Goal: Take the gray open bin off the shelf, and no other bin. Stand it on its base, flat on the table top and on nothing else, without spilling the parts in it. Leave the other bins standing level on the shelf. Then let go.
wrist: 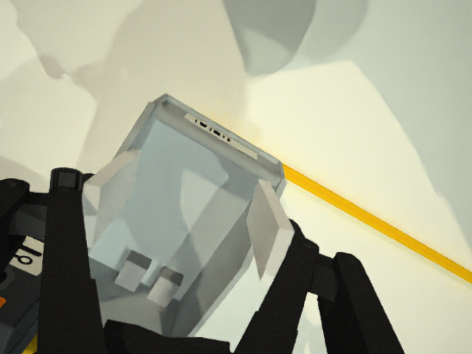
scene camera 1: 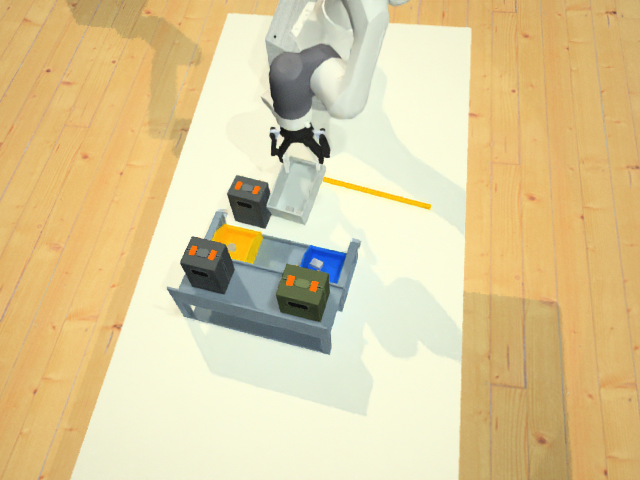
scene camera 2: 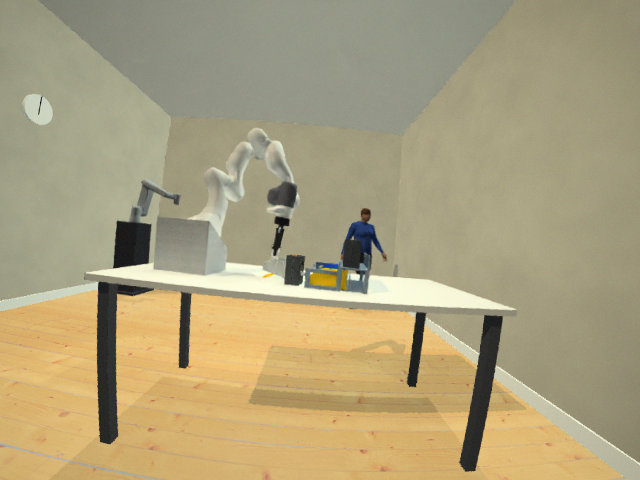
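Note:
The gray open bin [scene camera 1: 294,191] [scene camera 2: 271,264] [wrist: 220,280] is off the shelf, roughly upright, low over or at the table top; I cannot tell whether its base touches. Two small parts [scene camera 1: 290,208] [wrist: 149,278] lie inside it, towards the shelf side. My gripper [scene camera 1: 302,165] [scene camera 2: 275,254] [wrist: 195,186] has both pads inside the bin, spread outwards against its side walls, and holds it from within. The gray-blue shelf [scene camera 1: 248,289] [scene camera 2: 367,279] bears the yellow bin [scene camera 1: 240,242] [scene camera 2: 328,277] and the blue bin [scene camera 1: 336,263] [scene camera 2: 326,266], which look level.
A yellow strip [scene camera 1: 379,193] [wrist: 375,222] lies on the table; the bin hides its near end. A dark toolbox [scene camera 1: 250,204] [scene camera 2: 294,269] stands close beside the gray bin. Another dark toolbox [scene camera 1: 206,266] [scene camera 2: 352,253] and a green one [scene camera 1: 302,294] stand on the shelf top.

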